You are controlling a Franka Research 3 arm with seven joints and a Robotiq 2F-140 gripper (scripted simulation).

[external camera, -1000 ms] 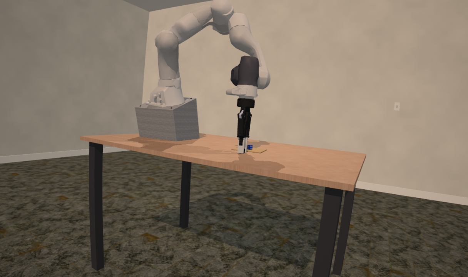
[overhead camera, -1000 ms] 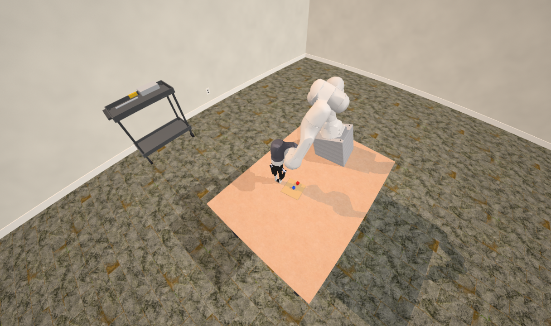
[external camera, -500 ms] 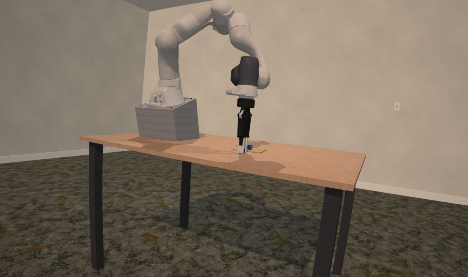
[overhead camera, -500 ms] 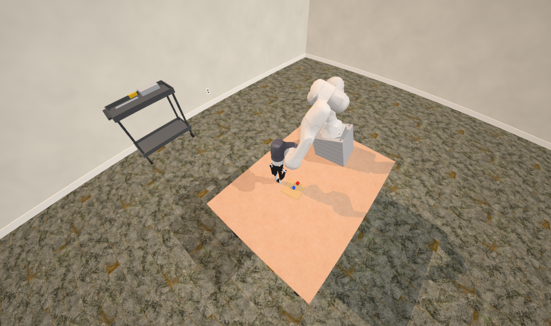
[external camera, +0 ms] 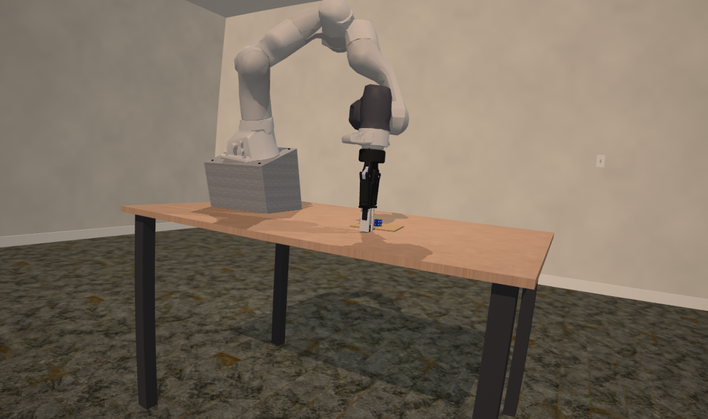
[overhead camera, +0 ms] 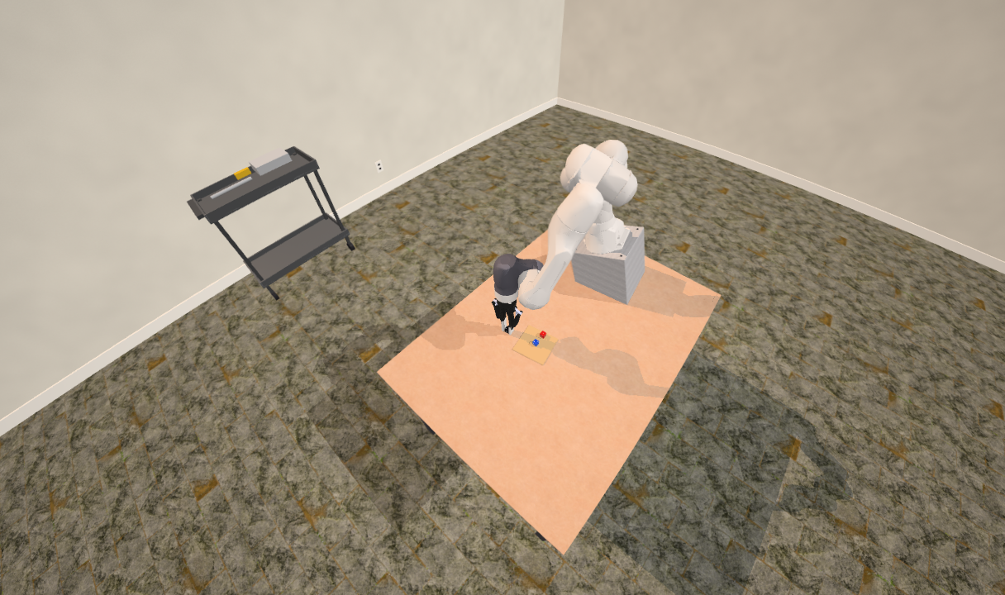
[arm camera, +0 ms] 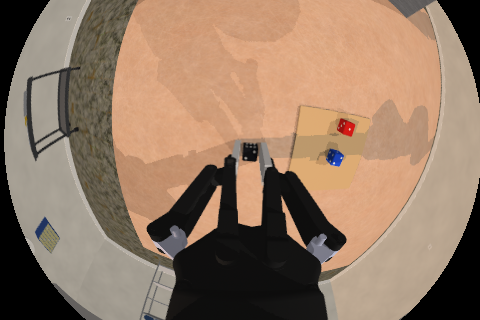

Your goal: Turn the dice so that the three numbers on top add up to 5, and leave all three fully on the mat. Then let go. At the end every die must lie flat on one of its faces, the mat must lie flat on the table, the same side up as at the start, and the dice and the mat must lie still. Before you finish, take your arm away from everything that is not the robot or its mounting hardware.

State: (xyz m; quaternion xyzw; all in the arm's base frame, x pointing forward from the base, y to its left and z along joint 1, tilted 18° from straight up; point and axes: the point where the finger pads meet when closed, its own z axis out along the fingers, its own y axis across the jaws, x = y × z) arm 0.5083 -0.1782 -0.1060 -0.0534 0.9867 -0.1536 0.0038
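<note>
Right now the blue die is 20 mm behind my hand, 130 mm to the left of it and 20 mm below it. Also, from my hand: black die (30 mm below); then tan mat (20 mm behind, 130 mm to the left, 30 mm below); then red die (70 mm behind, 130 mm to the left, 20 mm below).
</note>
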